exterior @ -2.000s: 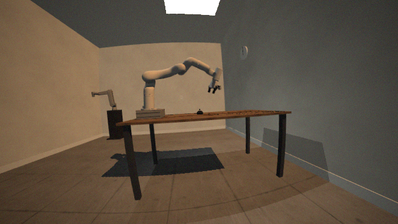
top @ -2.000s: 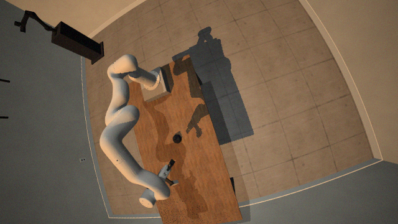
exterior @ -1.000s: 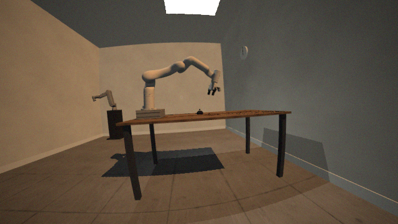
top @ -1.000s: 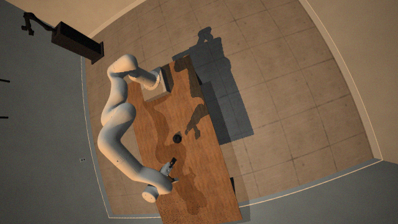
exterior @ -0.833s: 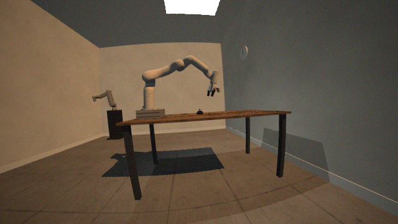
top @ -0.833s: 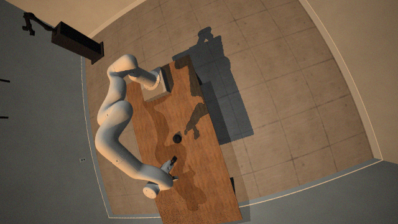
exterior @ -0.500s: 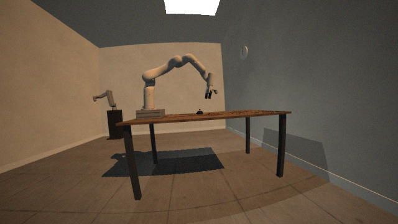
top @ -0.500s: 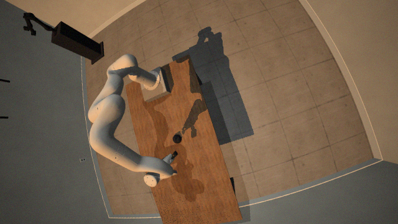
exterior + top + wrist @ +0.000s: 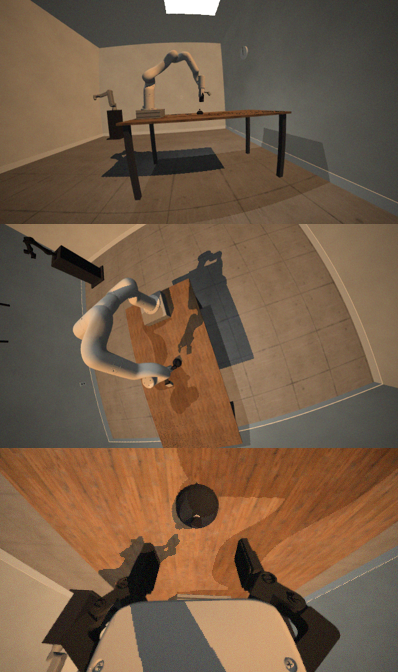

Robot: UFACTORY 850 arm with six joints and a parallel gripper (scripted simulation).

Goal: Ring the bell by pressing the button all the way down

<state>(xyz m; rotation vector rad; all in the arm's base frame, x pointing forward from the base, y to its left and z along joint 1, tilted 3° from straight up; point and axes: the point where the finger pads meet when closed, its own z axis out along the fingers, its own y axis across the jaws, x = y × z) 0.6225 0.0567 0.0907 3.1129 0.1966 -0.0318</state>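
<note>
The pale button lies 110 mm below my hand and 30 mm behind it. From my hand the other things lie so: bell: 120 mm below, 30 mm behind.
</note>
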